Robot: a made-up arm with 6 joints.
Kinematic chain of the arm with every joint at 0, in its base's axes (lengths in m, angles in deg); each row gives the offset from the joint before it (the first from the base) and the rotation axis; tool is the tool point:
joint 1: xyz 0 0 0.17 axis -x
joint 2: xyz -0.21 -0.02 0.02 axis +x
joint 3: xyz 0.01 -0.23 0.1 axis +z
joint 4: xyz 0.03 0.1 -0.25 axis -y
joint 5: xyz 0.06 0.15 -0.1 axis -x
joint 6: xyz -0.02 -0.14 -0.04 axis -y
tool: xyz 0 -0.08 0.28
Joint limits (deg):
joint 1: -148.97..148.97
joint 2: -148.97..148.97
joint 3: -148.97..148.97
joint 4: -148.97..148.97
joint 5: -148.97..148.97
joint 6: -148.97..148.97
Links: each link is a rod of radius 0.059 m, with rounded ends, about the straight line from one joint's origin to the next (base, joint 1, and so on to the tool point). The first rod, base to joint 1, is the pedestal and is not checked.
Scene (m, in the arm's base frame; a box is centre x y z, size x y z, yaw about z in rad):
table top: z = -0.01
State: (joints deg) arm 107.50 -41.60 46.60 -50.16 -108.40 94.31
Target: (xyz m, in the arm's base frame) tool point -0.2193 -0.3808 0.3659
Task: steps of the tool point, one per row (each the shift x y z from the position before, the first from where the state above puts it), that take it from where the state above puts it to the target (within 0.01 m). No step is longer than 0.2 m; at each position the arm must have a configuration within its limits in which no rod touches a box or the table.
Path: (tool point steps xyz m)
1: 0.0094 -0.1375 -0.0520
2: 0.0593 -0.1375 -0.0348
3: 0.1066 -0.1202 -0.0129
4: 0.1456 -0.0857 0.0097
5: 0.1714 -0.0373 0.0287

